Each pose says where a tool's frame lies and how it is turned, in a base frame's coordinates. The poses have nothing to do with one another.
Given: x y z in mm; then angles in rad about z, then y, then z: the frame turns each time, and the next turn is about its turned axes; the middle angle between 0 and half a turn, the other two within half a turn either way.
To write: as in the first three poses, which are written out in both.
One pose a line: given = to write
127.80, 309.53, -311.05, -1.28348, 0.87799, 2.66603 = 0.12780, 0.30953, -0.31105, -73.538, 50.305, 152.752
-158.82, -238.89, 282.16, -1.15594, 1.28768, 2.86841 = -0.15882, -0.23889, 0.28216, -66.230, 73.779, 164.348
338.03, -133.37, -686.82, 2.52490, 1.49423, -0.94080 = 0.33803, -0.13337, -0.68682, 144.666, 85.613, -53.904
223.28, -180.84, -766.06, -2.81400, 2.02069, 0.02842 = 0.22328, -0.18084, -0.76606, -161.230, 115.777, 1.628
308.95, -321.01, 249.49, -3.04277, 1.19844, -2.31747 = 0.30895, -0.32101, 0.24949, -174.338, 68.666, -132.781
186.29, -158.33, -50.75, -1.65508, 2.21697, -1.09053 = 0.18629, -0.15833, -0.05075, -94.829, 127.023, -62.483
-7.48, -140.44, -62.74, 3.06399, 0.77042, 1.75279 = -0.00748, -0.14044, -0.06274, 175.554, 44.142, 100.427
